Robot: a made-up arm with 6 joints.
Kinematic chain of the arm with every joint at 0, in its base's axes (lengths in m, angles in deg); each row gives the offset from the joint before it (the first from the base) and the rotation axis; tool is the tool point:
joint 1: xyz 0 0 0.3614 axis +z
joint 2: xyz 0 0 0 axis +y
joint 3: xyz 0 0 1.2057 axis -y
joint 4: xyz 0 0 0 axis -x
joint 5: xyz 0.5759 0 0 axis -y
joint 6: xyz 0 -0.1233 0 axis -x
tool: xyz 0 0 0
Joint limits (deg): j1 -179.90..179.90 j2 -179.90..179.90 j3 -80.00..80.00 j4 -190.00..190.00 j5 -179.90..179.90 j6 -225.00..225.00
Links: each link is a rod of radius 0.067 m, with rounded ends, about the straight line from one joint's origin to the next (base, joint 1, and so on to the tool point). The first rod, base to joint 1, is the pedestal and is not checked.
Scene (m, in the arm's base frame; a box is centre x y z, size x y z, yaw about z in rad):
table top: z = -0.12
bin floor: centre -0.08 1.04 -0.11 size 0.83 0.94 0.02 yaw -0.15
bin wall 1: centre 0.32 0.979 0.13 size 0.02 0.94 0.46 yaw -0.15
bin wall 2: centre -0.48 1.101 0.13 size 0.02 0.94 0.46 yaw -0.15
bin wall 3: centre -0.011 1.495 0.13 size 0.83 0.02 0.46 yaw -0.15
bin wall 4: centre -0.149 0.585 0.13 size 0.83 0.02 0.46 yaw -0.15
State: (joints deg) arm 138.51 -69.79 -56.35 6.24 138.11 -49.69
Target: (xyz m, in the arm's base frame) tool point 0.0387 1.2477 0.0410
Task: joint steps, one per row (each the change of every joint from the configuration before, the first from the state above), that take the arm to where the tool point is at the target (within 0.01 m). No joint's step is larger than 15 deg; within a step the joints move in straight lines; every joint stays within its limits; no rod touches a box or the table.
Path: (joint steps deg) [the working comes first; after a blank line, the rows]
Joints at the target: 93.68 77.89 -9.04 15.52 138.11 -49.69
Straight joint move there: clear.

1: -4.48 14.77 4.73 0.93 0.00 0.00
2: -4.49 14.77 4.73 0.93 0.00 0.00
3: -4.48 14.76 4.73 0.92 0.00 0.00
4: -4.48 14.77 4.73 0.93 0.00 0.00
5: -4.48 14.77 4.73 0.93 0.00 0.00
6: -4.49 14.77 4.74 0.93 0.00 0.00
7: -4.48 14.77 4.73 0.92 0.00 0.00
8: -4.48 14.77 4.73 0.93 0.00 0.00
9: -4.48 14.76 4.73 0.93 0.00 0.00
10: -4.49 14.77 4.73 0.93 0.00 0.00

